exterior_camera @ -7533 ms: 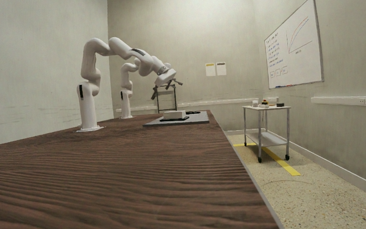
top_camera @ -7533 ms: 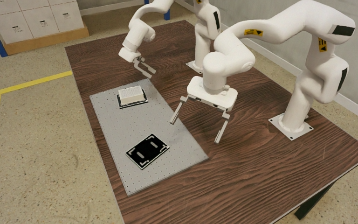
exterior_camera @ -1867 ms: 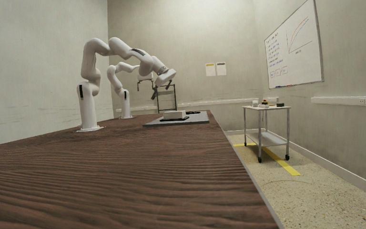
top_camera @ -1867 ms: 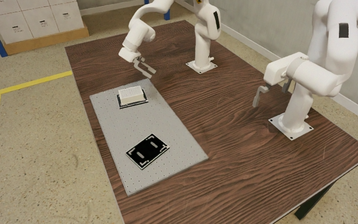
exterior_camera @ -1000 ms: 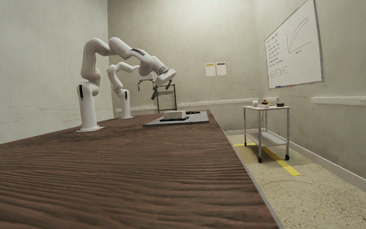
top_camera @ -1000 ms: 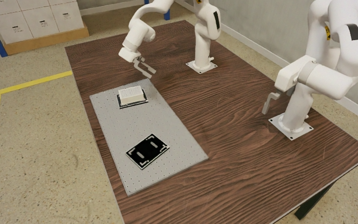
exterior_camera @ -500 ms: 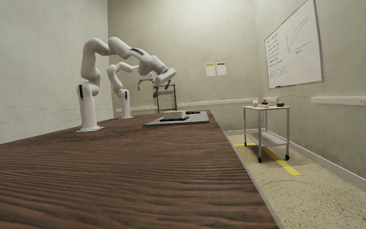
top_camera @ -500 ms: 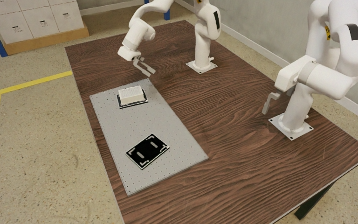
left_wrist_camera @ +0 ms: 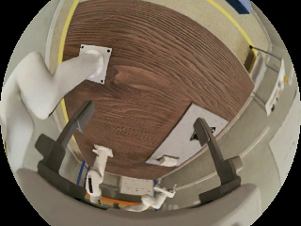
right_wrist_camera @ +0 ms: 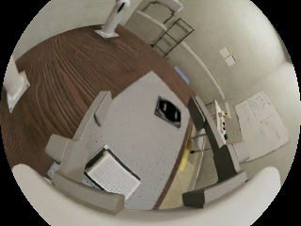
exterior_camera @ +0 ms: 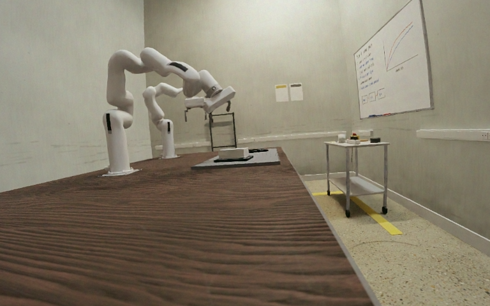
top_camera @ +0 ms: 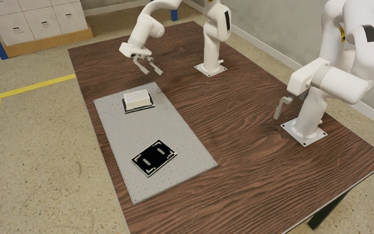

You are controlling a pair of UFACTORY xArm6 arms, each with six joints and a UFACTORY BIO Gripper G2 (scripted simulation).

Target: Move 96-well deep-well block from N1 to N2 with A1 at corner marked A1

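Right now the white deep-well block is 20 cm below my right hand, 10 cm to the right of it and 6 cm ahead of it. From my right hand the other things lie so: grey perforated board: 24 cm below, 11 cm ahead, 9 cm to the left.
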